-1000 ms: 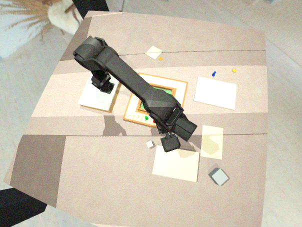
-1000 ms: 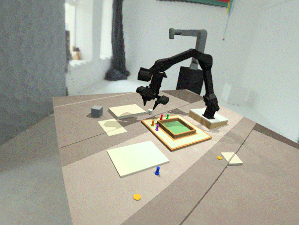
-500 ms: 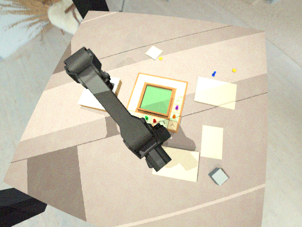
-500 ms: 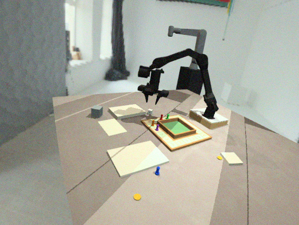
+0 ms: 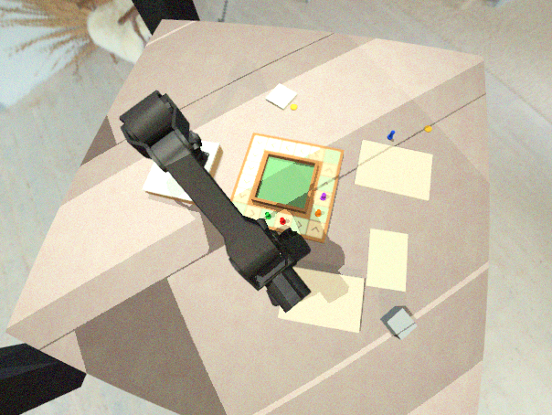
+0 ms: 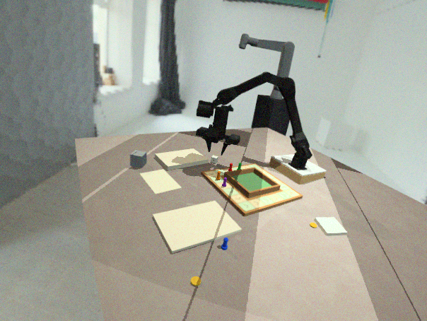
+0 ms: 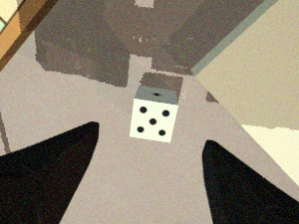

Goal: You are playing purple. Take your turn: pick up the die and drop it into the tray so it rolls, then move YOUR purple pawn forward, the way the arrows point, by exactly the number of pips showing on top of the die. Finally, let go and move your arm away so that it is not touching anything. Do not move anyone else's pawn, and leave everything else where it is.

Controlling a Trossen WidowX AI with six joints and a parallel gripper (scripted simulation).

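Now: gripper tip 30 mm above the die. Round my gripper tip: red pawn: 120 mm to the left, 20 mm behind, 10 mm below; orange pawn: 170 mm to the left, 70 mm ahead, 10 mm below; green pawn: 120 mm to the left, 60 mm behind, 10 mm below.
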